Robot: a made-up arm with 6 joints. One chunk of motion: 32 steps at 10 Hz.
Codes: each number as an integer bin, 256 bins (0 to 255) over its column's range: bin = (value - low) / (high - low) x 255, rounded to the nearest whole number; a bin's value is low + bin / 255 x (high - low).
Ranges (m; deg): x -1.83..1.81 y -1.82..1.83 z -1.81..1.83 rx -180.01..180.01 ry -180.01..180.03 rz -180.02..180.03
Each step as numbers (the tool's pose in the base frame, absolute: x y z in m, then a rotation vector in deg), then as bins.
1 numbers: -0.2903 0.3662 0.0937 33.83 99.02 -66.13
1 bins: 108 153 133 151 198 81
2 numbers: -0.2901 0.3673 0.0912 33.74 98.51 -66.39
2 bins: 108 153 133 151 197 80
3 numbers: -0.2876 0.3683 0.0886 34.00 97.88 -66.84
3 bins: 108 153 133 152 197 80
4 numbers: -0.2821 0.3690 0.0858 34.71 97.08 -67.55
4 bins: 108 153 133 152 196 80
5 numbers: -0.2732 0.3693 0.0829 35.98 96.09 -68.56
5 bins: 109 153 133 153 196 79
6 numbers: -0.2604 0.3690 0.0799 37.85 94.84 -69.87
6 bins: 110 153 132 154 195 78
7 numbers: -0.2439 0.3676 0.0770 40.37 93.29 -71.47
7 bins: 111 153 132 156 194 77
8 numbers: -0.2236 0.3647 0.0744 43.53 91.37 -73.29
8 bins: 113 153 132 158 192 76
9 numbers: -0.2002 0.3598 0.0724 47.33 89.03 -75.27
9 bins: 114 152 132 161 191 74
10 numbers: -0.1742 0.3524 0.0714 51.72 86.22 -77.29
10 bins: 116 152 132 164 189 73
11 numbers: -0.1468 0.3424 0.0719 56.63 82.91 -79.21
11 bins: 118 151 132 168 186 71
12 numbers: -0.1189 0.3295 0.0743 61.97 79.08 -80.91
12 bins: 120 150 132 171 184 70
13 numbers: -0.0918 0.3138 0.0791 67.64 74.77 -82.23
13 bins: 122 149 132 175 180 69
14 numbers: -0.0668 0.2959 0.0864 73.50 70.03 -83.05
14 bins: 124 148 133 180 177 69
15 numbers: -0.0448 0.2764 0.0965 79.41 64.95 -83.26
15 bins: 125 146 134 184 173 69
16 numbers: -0.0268 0.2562 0.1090 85.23 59.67 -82.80
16 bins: 126 145 134 188 170 69
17 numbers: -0.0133 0.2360 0.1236 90.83 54.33 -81.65
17 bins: 127 144 135 192 166 70
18 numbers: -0.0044 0.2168 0.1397 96.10 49.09 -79.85
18 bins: 128 142 137 196 162 71
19 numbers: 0.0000 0.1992 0.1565 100.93 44.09 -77.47
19 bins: 128 141 138 199 159 73
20 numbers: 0.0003 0.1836 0.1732 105.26 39.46 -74.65
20 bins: 128 140 139 202 155 75
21 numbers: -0.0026 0.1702 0.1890 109.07 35.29 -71.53
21 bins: 128 139 140 205 152 77
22 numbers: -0.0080 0.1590 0.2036 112.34 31.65 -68.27
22 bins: 128 138 141 207 150 79
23 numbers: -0.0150 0.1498 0.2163 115.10 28.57 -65.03
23 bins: 127 138 142 209 148 81
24 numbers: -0.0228 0.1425 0.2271 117.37 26.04 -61.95
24 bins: 127 137 143 211 146 84
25 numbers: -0.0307 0.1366 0.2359 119.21 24.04 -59.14
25 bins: 126 137 143 212 145 86
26 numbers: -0.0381 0.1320 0.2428 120.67 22.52 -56.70
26 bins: 126 136 144 213 143 87
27 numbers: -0.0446 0.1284 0.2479 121.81 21.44 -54.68
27 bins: 125 136 144 214 143 89
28 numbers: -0.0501 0.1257 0.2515 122.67 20.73 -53.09
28 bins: 125 136 144 214 142 90
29 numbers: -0.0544 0.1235 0.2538 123.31 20.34 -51.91
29 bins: 124 136 145 215 142 91
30 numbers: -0.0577 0.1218 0.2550 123.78 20.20 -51.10
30 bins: 124 136 145 215 142 91
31 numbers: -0.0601 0.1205 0.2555 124.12 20.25 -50.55
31 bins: 124 136 145 215 142 92
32 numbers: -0.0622 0.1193 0.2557 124.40 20.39 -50.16
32 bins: 124 135 145 216 142 92
